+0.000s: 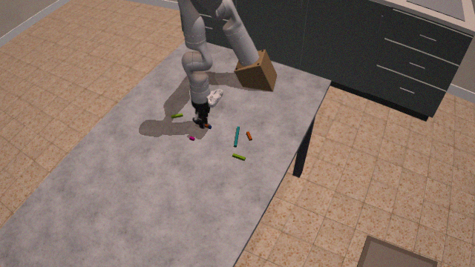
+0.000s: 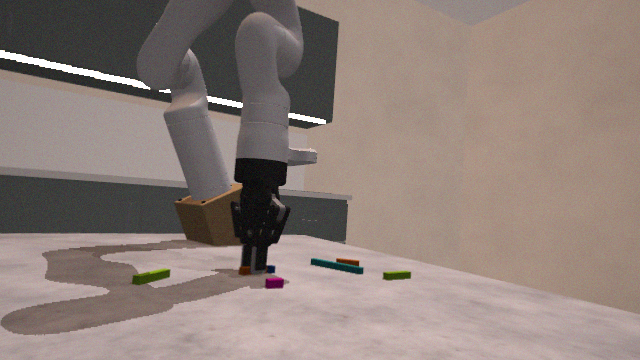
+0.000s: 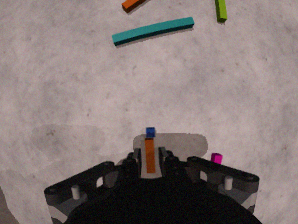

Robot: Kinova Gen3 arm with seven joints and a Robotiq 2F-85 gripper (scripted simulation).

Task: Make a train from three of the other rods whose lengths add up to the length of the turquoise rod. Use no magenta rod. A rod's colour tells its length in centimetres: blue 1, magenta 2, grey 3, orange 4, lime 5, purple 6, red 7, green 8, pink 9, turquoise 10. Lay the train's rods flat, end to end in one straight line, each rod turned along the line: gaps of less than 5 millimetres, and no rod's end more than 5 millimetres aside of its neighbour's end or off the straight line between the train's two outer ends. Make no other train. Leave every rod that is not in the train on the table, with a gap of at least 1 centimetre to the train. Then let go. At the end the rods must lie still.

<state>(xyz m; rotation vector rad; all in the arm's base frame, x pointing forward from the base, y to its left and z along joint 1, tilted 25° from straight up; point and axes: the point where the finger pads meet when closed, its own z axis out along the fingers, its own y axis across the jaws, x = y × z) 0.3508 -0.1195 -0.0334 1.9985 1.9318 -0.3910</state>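
My gripper is now 3 cm to the right of the blue rod and 2 cm above it. Round my hand: turquoise rod: 2 cm ahead, 15 cm to the left, 2 cm below; then magenta rod: 8 cm ahead, 2 cm to the right, 2 cm below.
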